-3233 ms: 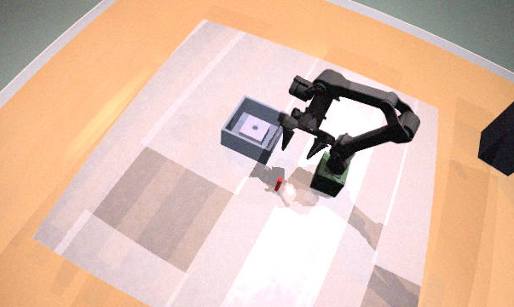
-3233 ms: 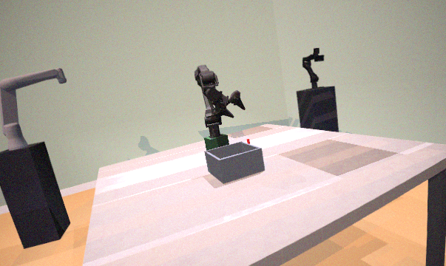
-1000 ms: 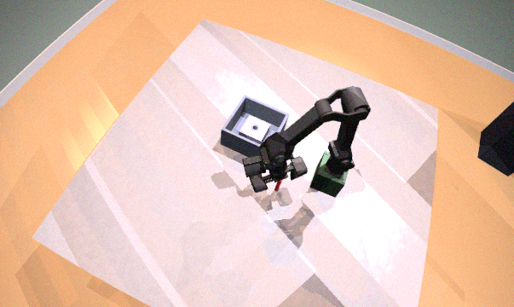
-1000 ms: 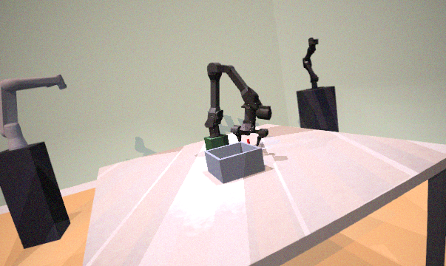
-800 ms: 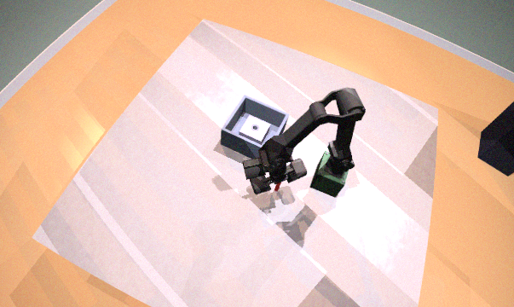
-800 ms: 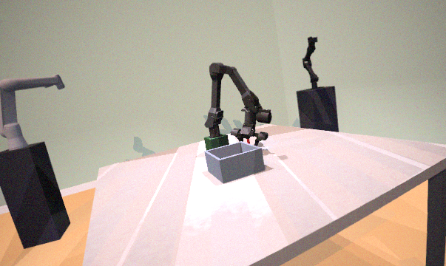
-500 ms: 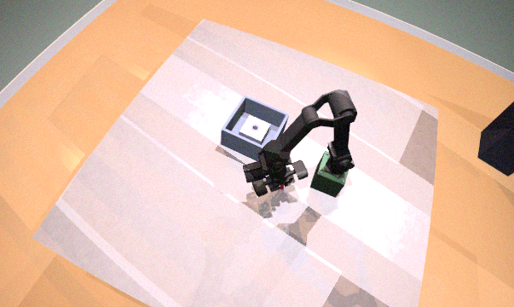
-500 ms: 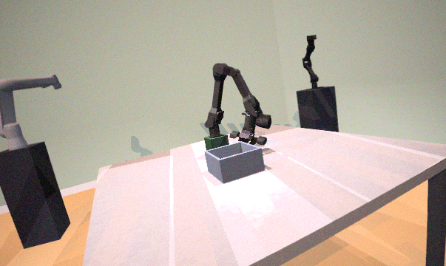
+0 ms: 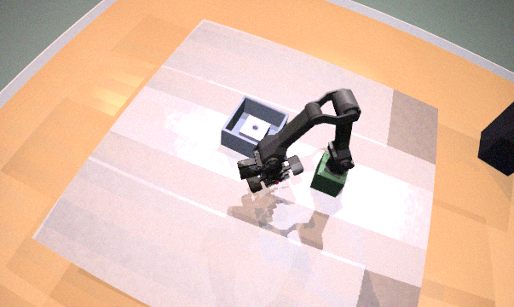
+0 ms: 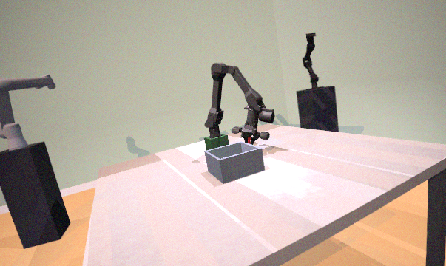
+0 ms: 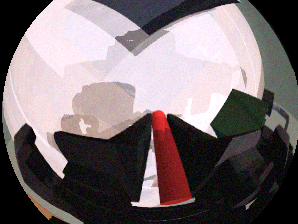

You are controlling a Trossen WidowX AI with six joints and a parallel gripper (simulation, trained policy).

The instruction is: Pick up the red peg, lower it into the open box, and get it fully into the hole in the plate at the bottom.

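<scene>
Now: gripper tip 180 mm short of the plate, 140 mm to the left of it and 10 mm below it. Round my gripper tip: grey box: 180 mm ahead, 140 mm to the right, 10 mm below; red peg: 10 mm to the left, 30 mm above.
</scene>
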